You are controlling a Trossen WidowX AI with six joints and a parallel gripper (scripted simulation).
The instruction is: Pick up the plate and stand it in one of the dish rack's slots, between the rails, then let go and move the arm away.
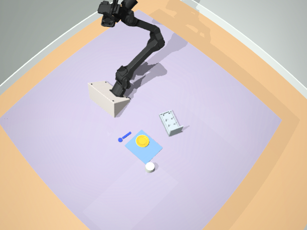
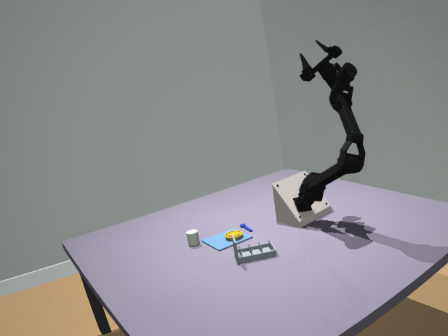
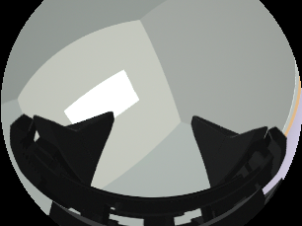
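The yellow plate lies 650 mm below my gripper tip, 390 mm ahead of it and 70 mm to the right of it. From my gripper tip the other things lie so: blue spoon (660 mm below, 310 mm ahead, 130 mm to the right); grey dish rack (640 mm below, 410 mm ahead, 120 mm to the left); white cup (640 mm below, 530 mm ahead, 140 mm to the right).
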